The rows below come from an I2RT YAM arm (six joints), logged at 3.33 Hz.
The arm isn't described. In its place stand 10 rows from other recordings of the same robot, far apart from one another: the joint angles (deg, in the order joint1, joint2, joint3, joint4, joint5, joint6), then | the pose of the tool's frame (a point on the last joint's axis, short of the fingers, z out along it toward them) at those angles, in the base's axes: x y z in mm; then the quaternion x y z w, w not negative.
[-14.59 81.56 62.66 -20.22 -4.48 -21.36] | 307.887 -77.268 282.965 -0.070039 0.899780 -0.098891 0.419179
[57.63 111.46 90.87 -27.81 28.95 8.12] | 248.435 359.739 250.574 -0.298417 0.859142 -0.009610 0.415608
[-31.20 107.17 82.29 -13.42 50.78 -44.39] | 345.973 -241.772 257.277 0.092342 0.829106 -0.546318 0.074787
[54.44 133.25 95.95 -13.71 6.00 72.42] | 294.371 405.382 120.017 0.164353 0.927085 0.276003 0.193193
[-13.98 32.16 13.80 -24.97 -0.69 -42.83] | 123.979 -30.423 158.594 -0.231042 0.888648 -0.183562 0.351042
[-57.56 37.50 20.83 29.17 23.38 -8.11] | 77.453 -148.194 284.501 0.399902 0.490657 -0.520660 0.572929
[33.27 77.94 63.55 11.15 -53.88 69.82] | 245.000 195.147 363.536 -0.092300 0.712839 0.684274 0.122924
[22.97 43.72 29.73 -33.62 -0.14 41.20] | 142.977 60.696 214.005 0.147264 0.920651 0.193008 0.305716
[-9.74 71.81 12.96 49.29 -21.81 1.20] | 220.283 -24.392 167.892 -0.050130 0.758013 0.096842 0.643059
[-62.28 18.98 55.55 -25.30 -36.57 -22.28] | 33.653 -18.446 413.573 -0.021958 0.648875 -0.346629 0.676999
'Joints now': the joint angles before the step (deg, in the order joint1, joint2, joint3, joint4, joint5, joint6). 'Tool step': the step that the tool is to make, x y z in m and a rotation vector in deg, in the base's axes. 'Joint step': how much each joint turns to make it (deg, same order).
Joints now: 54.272 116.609 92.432 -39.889 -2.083 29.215
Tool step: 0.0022 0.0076 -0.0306 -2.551 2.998 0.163
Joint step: 0.278 4.469 0.343 0.328 -0.824 0.493
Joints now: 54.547 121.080 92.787 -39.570 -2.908 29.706
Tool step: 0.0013 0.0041 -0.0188 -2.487 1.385 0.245
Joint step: 0.191 3.037 0.834 -0.635 0.270 -0.160
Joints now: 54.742 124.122 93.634 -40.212 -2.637 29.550
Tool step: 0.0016 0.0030 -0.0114 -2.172 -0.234 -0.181
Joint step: 0.171 2.086 0.935 -0.494 1.480 -0.123
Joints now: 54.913 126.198 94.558 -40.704 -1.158 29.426
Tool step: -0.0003 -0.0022 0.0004 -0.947 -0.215 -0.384
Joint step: -0.068 -0.226 -0.187 -0.689 0.782 0.087
